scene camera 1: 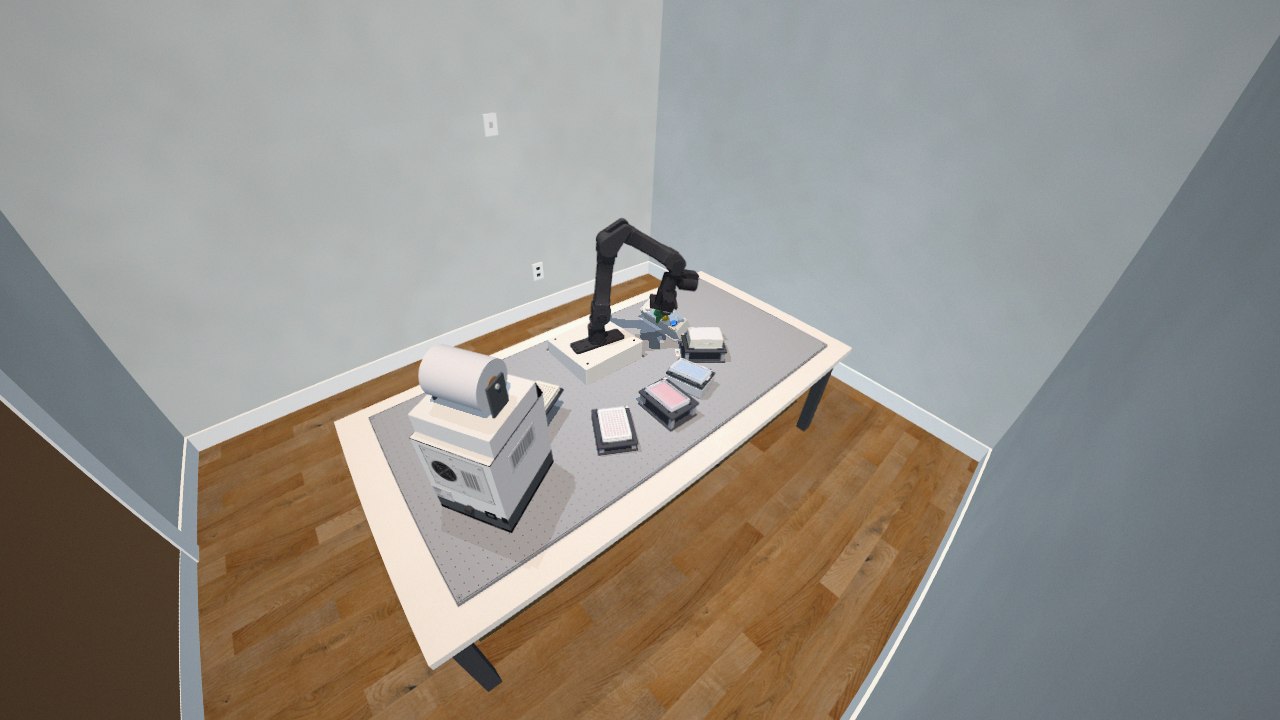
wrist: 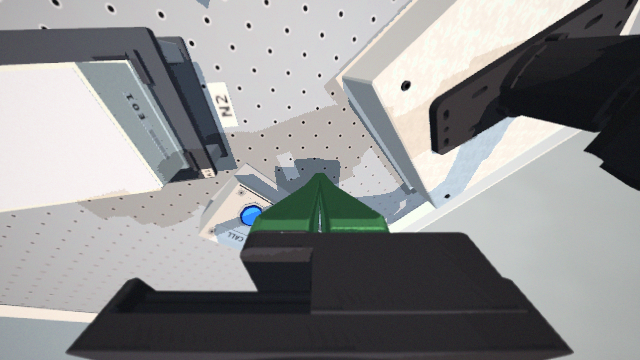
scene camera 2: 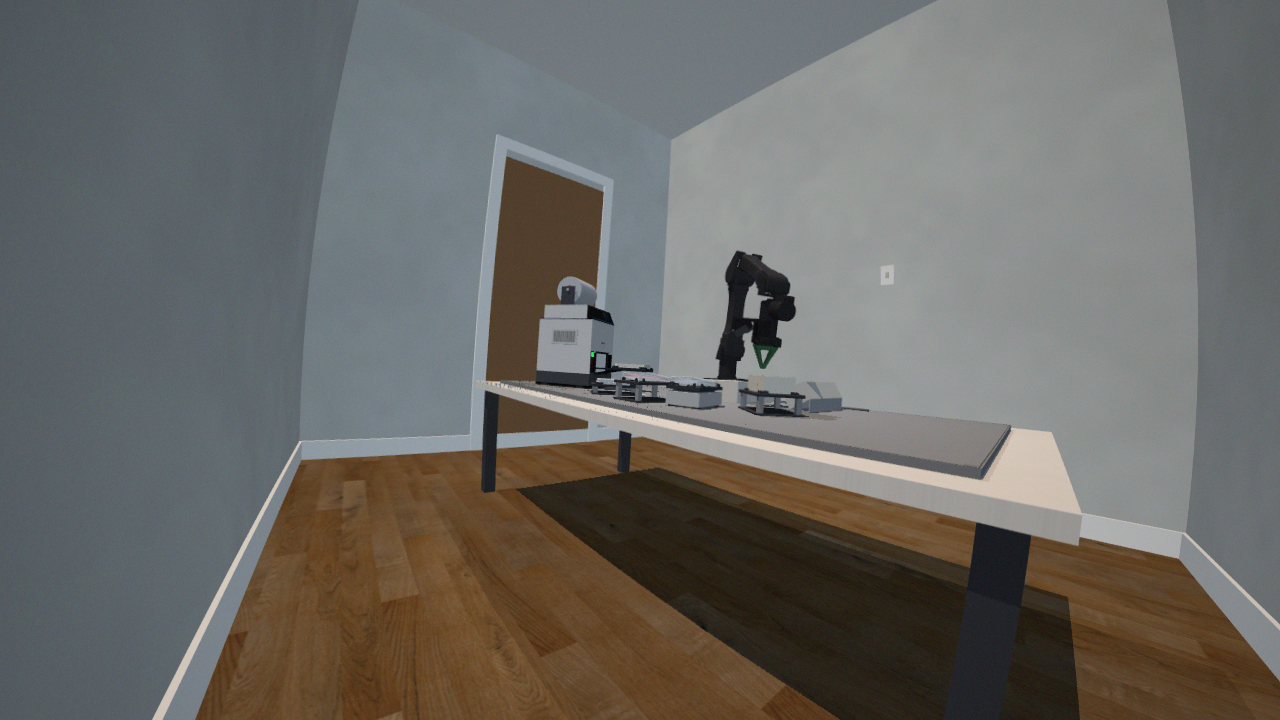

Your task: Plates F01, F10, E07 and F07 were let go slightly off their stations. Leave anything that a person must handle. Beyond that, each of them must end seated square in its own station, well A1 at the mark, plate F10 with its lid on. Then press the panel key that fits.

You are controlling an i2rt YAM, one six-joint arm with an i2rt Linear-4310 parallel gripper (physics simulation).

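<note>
My gripper (scene camera 1: 660, 319) (scene camera 2: 763, 366) (wrist: 319, 179) is shut, with nothing between its green fingertips. It hangs above the key panel (scene camera 2: 823, 396) (wrist: 223, 212), whose blue CALL key (wrist: 251, 215) is partly covered by the fingers in the wrist view. Other keys are hidden there. A white-topped plate (wrist: 60, 130) (scene camera 1: 705, 334) sits on the dark station N2 (wrist: 100, 45); its small print is hard to read. In scene camera 1, a blue plate (scene camera 1: 690, 371), a pink plate (scene camera 1: 666, 394) and a white plate (scene camera 1: 614, 424) rest on their stations. Plate names and exact seating cannot be told there.
The white arm base (scene camera 1: 597, 356) (wrist: 395, 115) stands beside the panel. A tall white machine (scene camera 1: 492, 447) (scene camera 2: 563, 349) with a roll (scene camera 1: 460, 376) on top stands at the table's other end. Another pale plate (scene camera 1: 550, 394) is partly hidden behind it.
</note>
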